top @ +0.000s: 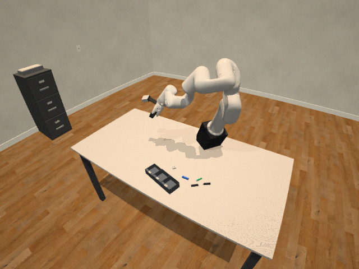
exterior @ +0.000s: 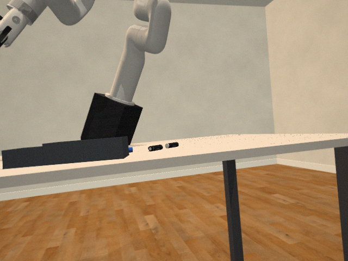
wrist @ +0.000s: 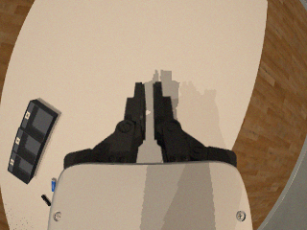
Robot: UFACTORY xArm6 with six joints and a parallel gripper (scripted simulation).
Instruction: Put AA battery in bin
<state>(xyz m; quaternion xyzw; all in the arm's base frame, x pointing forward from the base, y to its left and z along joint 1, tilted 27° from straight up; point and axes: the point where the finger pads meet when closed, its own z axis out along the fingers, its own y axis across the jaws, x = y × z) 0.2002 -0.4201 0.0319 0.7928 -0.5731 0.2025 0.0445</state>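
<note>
The dark bin row is 290 mm below my hand, 230 mm to the left of it and 230 mm ahead of it. The rest, counted from my hand: blue battery (350 mm to the left, 310 mm below, 140 mm ahead); green cell (440 mm to the left, 310 mm below, 100 mm ahead); white piece (300 mm below, 240 mm to the left, 100 mm ahead).
</note>
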